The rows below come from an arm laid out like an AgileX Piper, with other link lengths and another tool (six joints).
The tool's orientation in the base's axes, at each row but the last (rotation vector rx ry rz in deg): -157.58, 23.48, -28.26; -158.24, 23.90, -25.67; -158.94, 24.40, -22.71; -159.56, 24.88, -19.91; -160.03, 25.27, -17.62; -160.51, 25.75, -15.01; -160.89, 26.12, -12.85; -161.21, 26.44, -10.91; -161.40, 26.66, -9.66; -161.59, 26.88, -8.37
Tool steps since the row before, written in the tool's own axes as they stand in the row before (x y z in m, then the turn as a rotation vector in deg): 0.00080, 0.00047, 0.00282, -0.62, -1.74, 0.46; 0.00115, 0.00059, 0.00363, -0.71, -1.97, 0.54; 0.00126, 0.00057, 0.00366, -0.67, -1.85, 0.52; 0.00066, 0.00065, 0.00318, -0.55, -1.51, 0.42; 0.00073, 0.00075, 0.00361, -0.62, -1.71, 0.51; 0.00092, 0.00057, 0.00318, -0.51, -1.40, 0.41; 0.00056, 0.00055, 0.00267, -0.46, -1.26, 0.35; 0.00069, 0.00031, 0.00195, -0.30, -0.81, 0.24; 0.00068, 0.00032, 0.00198, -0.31, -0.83, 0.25; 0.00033, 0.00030, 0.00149, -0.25, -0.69, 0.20
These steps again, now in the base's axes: 0.00168, 0.00003, -0.00245, 0.00, 1.90, 0.03; 0.00217, 0.00001, -0.00319, 0.00, 2.16, 0.01; 0.00216, 0.00000, -0.00326, 0.00, 2.04, 0.00; 0.00133, 0.00000, -0.00303, 0.00, 1.66, 0.00; 0.00139, 0.00000, -0.00349, 0.01, 1.89, -0.03; 0.00141, -0.00001, -0.00305, 0.00, 1.55, -0.02; 0.00089, 0.00000, -0.00264, 0.00, 1.39, 0.00; 0.00090, -0.00001, -0.00189, 0.00, 0.90, -0.01; 0.00086, -0.00001, -0.00194, 0.00, 0.92, -0.02; 0.00043, 0.00000, -0.00149, 0.00, 0.76, -0.01
